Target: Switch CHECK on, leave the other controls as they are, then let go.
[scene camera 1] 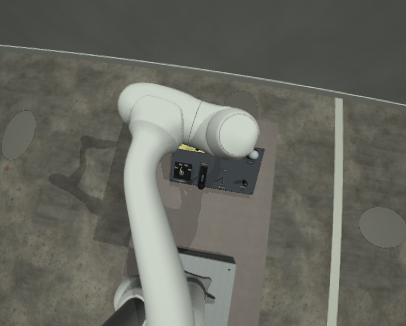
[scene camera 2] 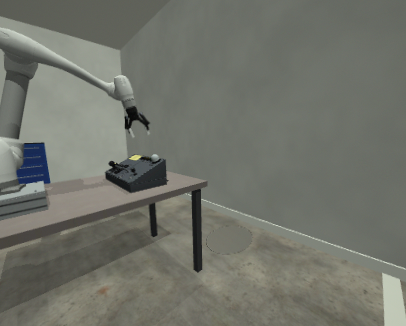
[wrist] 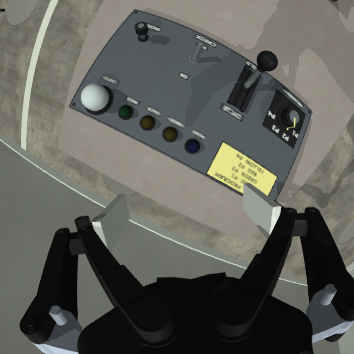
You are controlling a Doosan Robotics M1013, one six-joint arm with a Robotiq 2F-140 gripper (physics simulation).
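Where they show: gripper, fingertip midpoint: (scene camera 2: 140, 136) (wrist: 185, 201); arm's base at its link origin: (scene camera 1: 191, 289).
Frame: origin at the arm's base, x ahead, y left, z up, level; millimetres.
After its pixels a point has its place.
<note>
The dark sloped control box (scene camera 1: 235, 172) {x 675, y -74, z 38 mm} (scene camera 2: 150, 176) {x 714, y -201, z 7 mm} (wrist: 165, 60) {x 663, y -62, z 33 mm} stands on the table. Its CHECK switch (wrist: 198, 51) {x 612, y -16, z 45 mm} is a small grey toggle; in the wrist view its lever leans toward the CHECK label, away from the ON label (wrist: 184, 75) {x 669, y -12, z 39 mm}. In scene camera 2 it is too small to make out. My gripper (scene camera 2: 140, 133) {x 768, y 79, z 263 mm} (wrist: 185, 201) {x 768, y 79, z 263 mm} is open and empty, above the box near its raised back side and apart from it. In the wrist view the switch lies beyond the fingertips, near the top. In scene camera 1 the arm hides the gripper.
The box also bears a black-knobbed lever (wrist: 267, 61) {x 557, y 93, z 92 mm}, a rotary selector (wrist: 290, 118) {x 601, y 214, z 54 mm}, a small black knob (wrist: 142, 29) {x 629, y -129, z 63 mm}, a white dome (wrist: 95, 97) {x 774, y -118, z 131 mm}, several round lamps and a yellow label (wrist: 242, 167) {x 746, y 188, z 84 mm}. The table (scene camera 1: 235, 220) {x 404, y -164, z -72 mm} (scene camera 2: 85, 205) {x 346, y -258, z -72 mm} also carries the arm's grey base plate (scene camera 1: 220, 280) {x 93, y -138, z 12 mm}.
</note>
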